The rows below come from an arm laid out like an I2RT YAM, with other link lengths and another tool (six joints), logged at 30 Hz.
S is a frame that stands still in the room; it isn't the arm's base.
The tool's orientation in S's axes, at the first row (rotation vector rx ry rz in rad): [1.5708, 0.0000, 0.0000]
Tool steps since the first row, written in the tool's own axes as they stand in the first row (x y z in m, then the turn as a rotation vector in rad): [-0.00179, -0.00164, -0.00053, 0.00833, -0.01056, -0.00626]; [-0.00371, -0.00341, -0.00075, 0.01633, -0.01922, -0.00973]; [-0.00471, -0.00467, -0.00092, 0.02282, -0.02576, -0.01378]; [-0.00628, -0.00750, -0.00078, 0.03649, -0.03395, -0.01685]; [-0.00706, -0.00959, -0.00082, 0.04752, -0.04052, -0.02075]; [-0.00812, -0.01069, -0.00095, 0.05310, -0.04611, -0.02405]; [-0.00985, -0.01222, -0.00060, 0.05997, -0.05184, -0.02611]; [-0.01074, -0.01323, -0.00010, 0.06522, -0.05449, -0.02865]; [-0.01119, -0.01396, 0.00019, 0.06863, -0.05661, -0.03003]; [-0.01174, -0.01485, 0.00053, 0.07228, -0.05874, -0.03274]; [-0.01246, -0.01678, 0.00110, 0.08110, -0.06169, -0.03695]
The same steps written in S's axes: [-0.00179, 0.00053, -0.00164, 0.00833, 0.00626, -0.01056]; [-0.00371, 0.00075, -0.00341, 0.01633, 0.00973, -0.01922]; [-0.00471, 0.00092, -0.00467, 0.02282, 0.01378, -0.02576]; [-0.00628, 0.00078, -0.00750, 0.03649, 0.01685, -0.03395]; [-0.00706, 0.00082, -0.00959, 0.04752, 0.02075, -0.04052]; [-0.00812, 0.00095, -0.01069, 0.05310, 0.02405, -0.04611]; [-0.00985, 0.00060, -0.01222, 0.05997, 0.02611, -0.05184]; [-0.01074, 0.00010, -0.01323, 0.06522, 0.02865, -0.05449]; [-0.01119, -0.00019, -0.01396, 0.06863, 0.03003, -0.05661]; [-0.01174, -0.00053, -0.01485, 0.07228, 0.03274, -0.05874]; [-0.01246, -0.00110, -0.01678, 0.08110, 0.03695, -0.06169]
